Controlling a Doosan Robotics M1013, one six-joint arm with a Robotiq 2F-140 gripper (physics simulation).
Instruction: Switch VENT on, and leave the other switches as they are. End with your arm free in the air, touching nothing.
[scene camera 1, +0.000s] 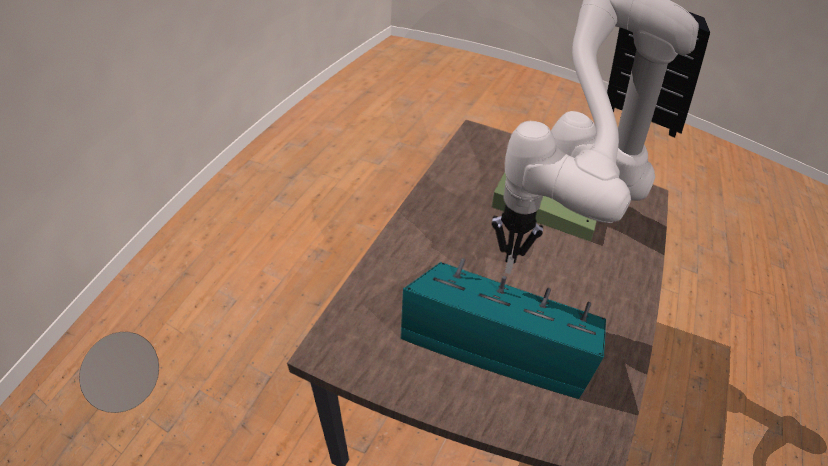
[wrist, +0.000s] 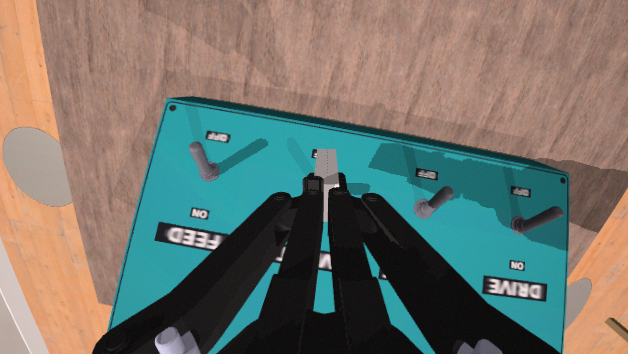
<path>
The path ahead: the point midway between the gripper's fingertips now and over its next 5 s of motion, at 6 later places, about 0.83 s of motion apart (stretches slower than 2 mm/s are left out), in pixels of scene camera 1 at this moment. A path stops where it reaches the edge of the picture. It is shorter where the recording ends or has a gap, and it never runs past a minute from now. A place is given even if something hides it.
My gripper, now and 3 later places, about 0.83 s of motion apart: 508, 269; 508, 271; 507, 274; 489, 248
</path>
